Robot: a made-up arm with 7 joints.
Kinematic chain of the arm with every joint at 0, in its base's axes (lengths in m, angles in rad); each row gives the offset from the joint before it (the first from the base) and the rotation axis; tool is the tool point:
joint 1: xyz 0 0 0.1 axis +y
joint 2: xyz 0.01 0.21 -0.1 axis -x
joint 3: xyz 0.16 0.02 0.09 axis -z
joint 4: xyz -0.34 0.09 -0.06 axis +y
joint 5: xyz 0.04 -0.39 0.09 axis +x
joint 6: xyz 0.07 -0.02 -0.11 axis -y
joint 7: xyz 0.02 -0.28 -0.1 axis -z
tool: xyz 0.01 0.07 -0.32
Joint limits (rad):
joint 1: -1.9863..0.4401
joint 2: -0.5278..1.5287
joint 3: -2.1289..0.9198
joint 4: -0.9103..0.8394
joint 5: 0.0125..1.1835
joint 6: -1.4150..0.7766
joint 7: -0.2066..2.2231
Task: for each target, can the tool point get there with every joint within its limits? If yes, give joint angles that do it. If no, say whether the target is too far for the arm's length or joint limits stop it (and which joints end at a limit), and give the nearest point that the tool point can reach.
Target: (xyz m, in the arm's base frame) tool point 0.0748 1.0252 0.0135
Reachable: no: joint limits stop it (at a limit: joint 2, joint 3, joint 4, joint 5, joint 7) | nearest point 0.1185 0.8421 -0.0370 | short by 0.195 m
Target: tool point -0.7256 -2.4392 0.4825
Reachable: no: too far | nearest point -0.2345 -0.6976 0.3619 | short by 1.814 m
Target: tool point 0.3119 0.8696 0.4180
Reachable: no: joint limits stop it (at a limit: joint 3, joint 4, joint 6, joint 7) | nearest point 0.3423 0.7204 0.4490 | short by 0.155 m
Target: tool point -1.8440 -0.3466 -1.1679
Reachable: no: too far | nearest point -0.6816 -0.1079 -0.4118 | short by 1.407 m
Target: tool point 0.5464 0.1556 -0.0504
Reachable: yes | joints -1.5522 0.6157 0.4653 0.4316 1.0489 -0.0700 0.7764
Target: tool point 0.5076 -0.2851 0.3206
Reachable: yes | joints -1.4798 -0.0740 -1.5926 0.2311 0.9240 -0.7451 1.0287
